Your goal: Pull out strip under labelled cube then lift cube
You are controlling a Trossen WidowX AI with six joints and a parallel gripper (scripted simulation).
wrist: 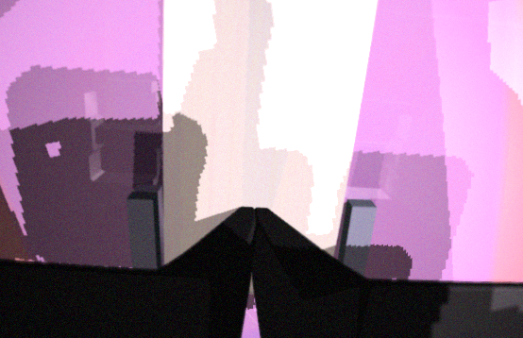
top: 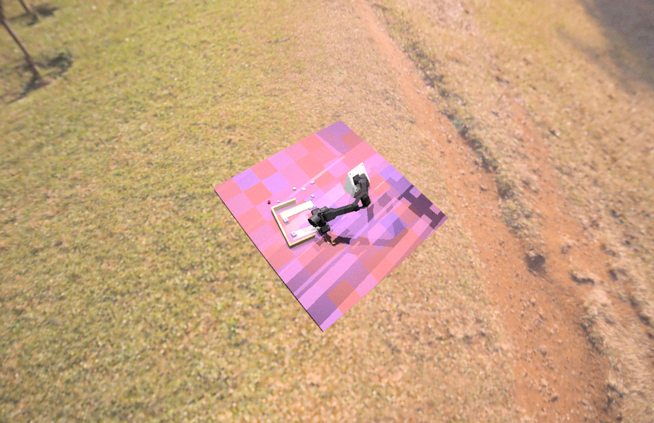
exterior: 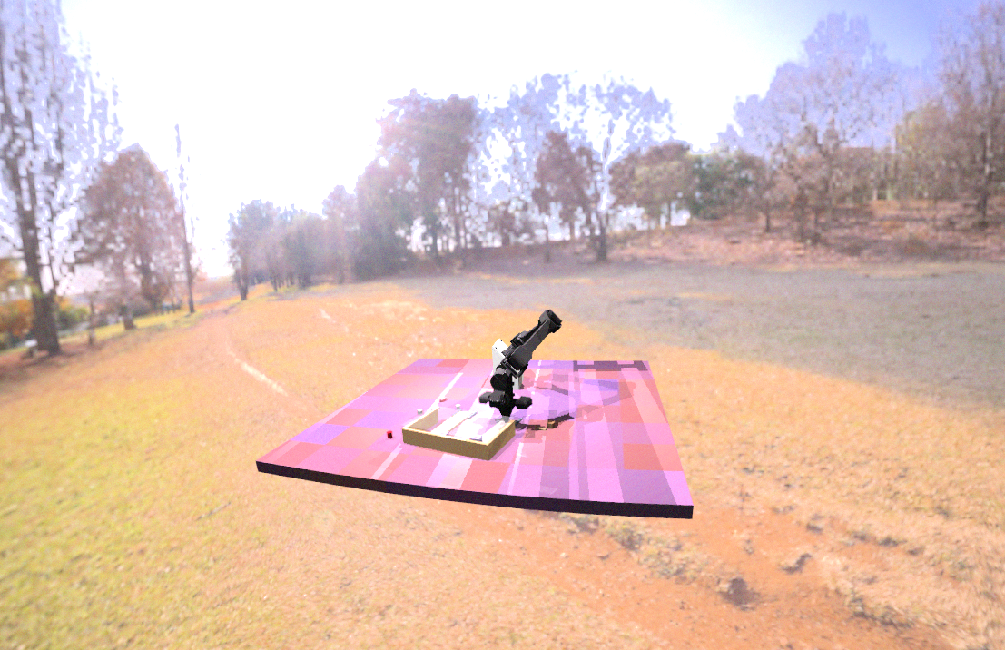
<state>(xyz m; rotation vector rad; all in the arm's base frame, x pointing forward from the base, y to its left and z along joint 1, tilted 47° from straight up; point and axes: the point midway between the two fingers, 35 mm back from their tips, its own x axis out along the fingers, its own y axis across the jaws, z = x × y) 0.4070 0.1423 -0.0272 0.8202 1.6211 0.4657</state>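
The pale strip is 9 cm ahead of my gripper tip and 2 cm to the right of it.
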